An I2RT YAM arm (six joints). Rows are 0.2 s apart.
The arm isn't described. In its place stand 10 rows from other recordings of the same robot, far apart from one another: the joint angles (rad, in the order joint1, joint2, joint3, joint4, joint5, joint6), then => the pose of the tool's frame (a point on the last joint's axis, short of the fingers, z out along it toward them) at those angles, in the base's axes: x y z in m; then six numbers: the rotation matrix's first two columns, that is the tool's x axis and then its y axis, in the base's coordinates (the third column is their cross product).
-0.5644, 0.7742, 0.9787, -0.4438, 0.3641, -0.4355 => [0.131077 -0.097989 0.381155 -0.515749 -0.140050 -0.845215 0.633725 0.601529 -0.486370]
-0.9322, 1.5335, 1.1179, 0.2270, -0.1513, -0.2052 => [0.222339 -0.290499 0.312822 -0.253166 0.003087 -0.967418 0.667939 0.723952 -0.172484]
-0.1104, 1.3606, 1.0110, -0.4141, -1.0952, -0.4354 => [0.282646 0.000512 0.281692 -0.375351 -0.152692 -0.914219 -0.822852 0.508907 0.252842]
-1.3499, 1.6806, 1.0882, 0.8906, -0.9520, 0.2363 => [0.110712 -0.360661 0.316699 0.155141 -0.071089 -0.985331 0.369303 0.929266 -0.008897]
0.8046, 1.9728, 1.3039, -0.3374, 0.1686, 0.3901 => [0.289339 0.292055 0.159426 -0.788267 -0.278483 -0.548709 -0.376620 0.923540 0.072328]
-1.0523, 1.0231, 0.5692, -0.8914, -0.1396, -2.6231 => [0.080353 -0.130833 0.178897 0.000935 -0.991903 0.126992 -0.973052 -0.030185 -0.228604]
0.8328, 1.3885, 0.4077, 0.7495, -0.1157, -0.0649 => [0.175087 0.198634 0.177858 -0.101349 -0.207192 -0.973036 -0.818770 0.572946 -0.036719]
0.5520, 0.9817, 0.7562, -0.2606, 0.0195, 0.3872 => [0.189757 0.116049 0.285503 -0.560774 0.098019 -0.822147 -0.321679 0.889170 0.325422]
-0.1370, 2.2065, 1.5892, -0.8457, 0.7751, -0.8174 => [0.414604 -0.082307 0.134189 -0.799332 -0.415755 0.433838 -0.600575 0.576122 -0.554431]
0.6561, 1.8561, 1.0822, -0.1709, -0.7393, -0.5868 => [0.278729 0.244858 0.157218 -0.111916 -0.602520 -0.790218 -0.991391 0.013313 0.130257]
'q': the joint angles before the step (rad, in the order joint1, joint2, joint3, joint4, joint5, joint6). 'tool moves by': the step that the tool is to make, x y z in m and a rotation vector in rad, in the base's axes. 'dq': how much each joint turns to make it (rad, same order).
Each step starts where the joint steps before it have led.
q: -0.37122 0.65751 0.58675 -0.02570 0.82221 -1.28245
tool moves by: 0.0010 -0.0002 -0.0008 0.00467 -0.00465 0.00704
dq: -0.00006 0.00384 -0.00132 0.00212 -0.00766 0.00778
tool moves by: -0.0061 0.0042 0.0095 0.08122 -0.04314 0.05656
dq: -0.00025 -0.02168 0.06466 -0.15771 -0.06869 0.11657
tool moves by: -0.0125 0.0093 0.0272 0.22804 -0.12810 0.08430
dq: 0.00064 0.00243 0.17978 -0.32602 -0.14528 0.29551
